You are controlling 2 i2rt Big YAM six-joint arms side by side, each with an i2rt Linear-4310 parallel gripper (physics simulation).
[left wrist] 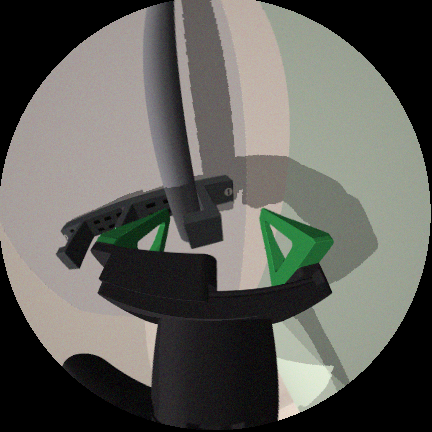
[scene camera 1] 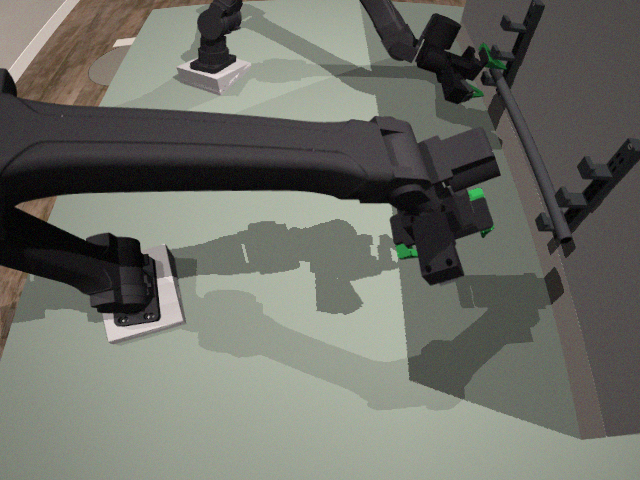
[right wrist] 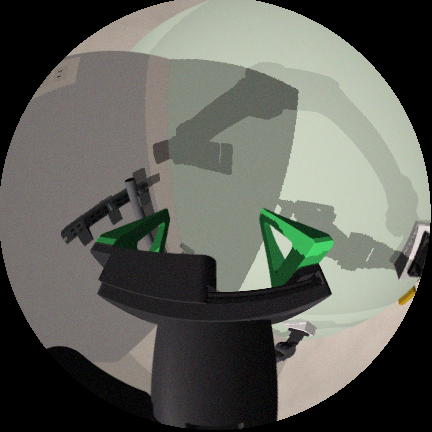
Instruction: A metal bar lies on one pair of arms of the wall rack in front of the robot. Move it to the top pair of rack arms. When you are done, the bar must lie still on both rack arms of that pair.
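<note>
The dark grey metal bar lies on the lowest pair of arms of the wall rack. The top pair of rack arms, near one and far one, holds no bar. My left gripper is open at the bar's far end; in the left wrist view the bar's end and a rack arm show between its green fingers, partly close to one finger. My right gripper is open and empty, over the table and apart from the bar's near end.
The middle rack arms, near one and far one, stick out just above the bar. The grey wall panel stands behind the rack. The right arm's long link spans the table in scene camera 1.
</note>
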